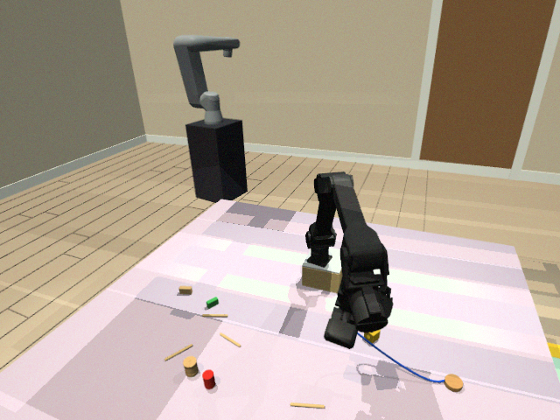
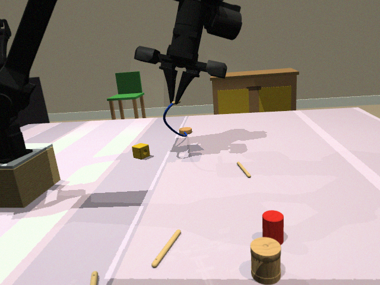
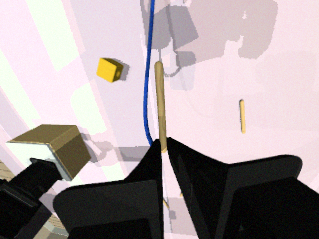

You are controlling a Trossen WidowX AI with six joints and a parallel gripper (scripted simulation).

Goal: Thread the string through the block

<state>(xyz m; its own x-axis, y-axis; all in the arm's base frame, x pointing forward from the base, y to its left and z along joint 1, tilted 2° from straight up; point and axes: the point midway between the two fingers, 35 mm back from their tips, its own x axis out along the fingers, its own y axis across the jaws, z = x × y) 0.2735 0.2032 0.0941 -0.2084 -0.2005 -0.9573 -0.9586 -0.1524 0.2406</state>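
Right now my gripper tip is 120 mm past the yellow block, 120 mm above it and 40 mm to the right of it. From my gripper tip the other things lie so: red cylinder 240 mm to the right, 220 mm ahead, 120 mm below; then round wooden button 250 mm to the left, 130 mm below, 80 mm behind; then thin wooden stick 10 mm to the left.
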